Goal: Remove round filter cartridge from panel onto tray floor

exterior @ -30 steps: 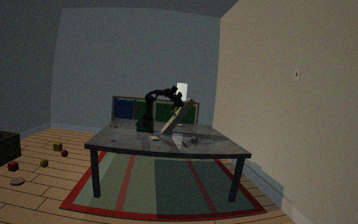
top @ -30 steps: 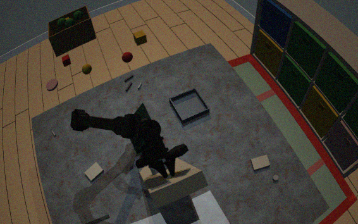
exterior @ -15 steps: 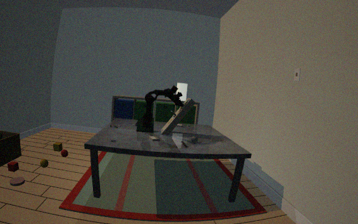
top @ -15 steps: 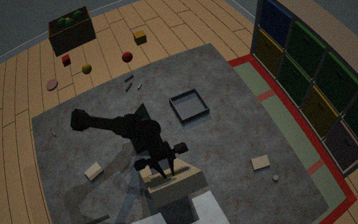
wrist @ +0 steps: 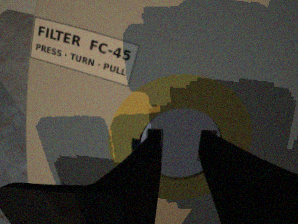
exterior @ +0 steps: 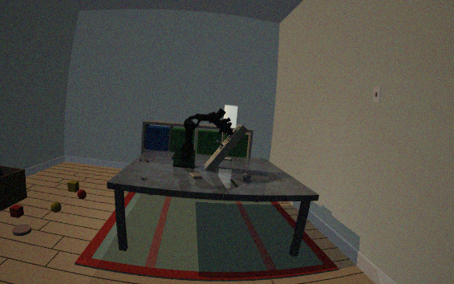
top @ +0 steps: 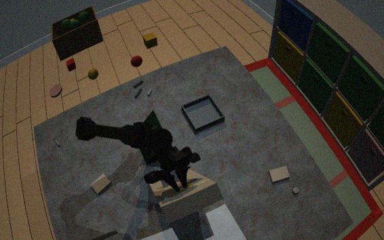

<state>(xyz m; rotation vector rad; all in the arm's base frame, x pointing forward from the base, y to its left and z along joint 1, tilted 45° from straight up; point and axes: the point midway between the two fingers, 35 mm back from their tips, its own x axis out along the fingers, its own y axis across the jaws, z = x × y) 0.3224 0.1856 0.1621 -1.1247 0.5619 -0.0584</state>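
My gripper tip is 10 mm short of the round filter cartridge and 10 mm above it. Round my gripper tip: grey tray: 430 mm behind, 270 mm below, 260 mm to the left.
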